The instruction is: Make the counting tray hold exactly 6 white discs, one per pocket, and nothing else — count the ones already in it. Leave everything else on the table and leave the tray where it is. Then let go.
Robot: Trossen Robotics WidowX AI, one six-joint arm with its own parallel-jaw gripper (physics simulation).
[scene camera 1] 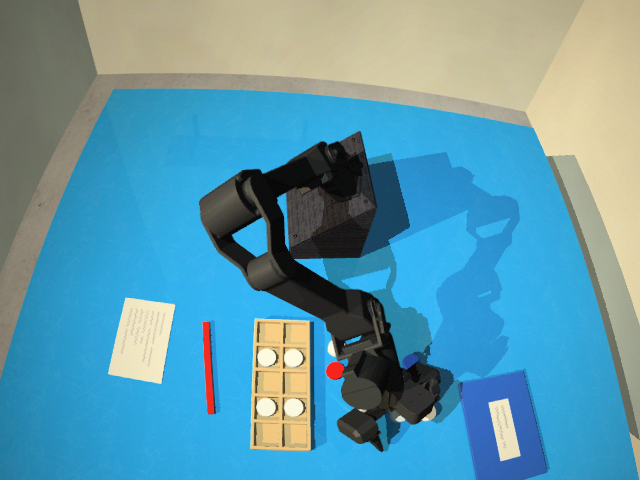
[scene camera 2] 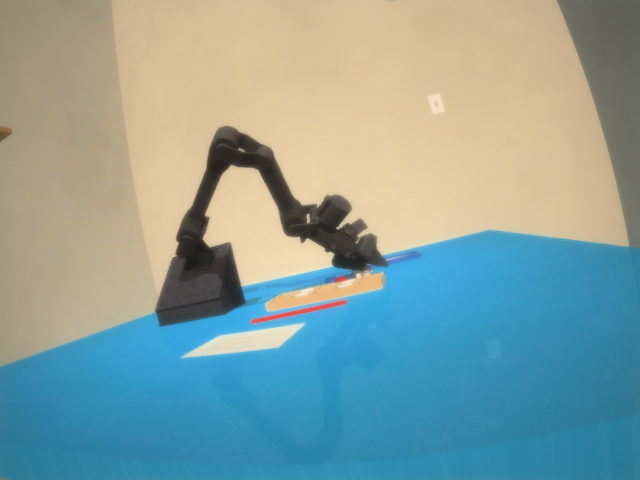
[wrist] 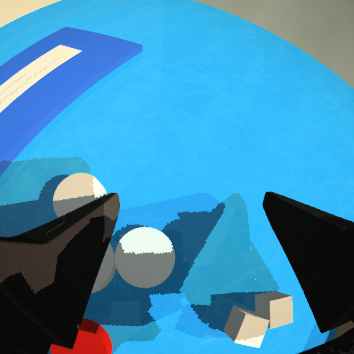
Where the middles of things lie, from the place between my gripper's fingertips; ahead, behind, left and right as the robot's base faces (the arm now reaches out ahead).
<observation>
My gripper is now 210 mm to the left of the wooden counting tray (scene camera 1: 279, 432) and 80 mm past it.
</observation>
